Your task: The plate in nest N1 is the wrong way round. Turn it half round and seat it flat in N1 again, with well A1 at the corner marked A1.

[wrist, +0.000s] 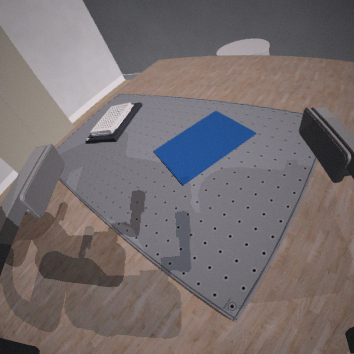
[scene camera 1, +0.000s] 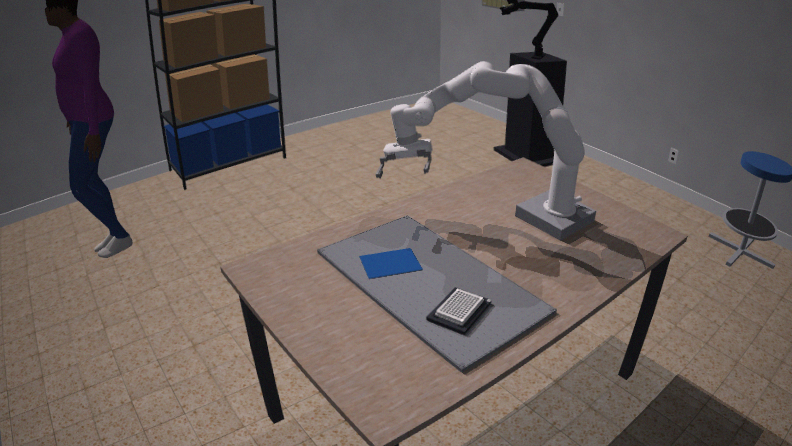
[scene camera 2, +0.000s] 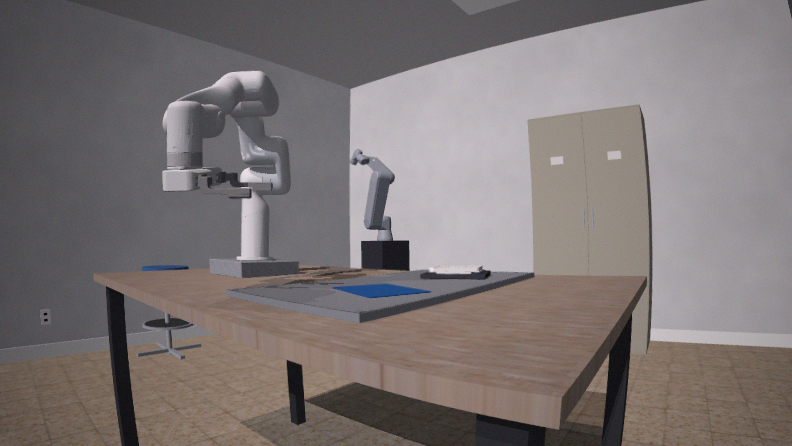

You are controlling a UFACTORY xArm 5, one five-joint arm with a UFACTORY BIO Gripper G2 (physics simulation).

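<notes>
The plate is white with a grid of wells. It lies in a low black nest on the grey board, and looks flat at this distance. Neither the well A1 nor the nest's corner marking can be made out. My gripper is open with its fingers wide apart and nothing between them. It hangs high above the table, well away from the plate, beyond the blue pad's end of the board in scene camera 1.
A flat blue pad lies on the perforated grey board. The arm's base block stands on the wooden table beside the board. A person stands near the shelf rack, off the table.
</notes>
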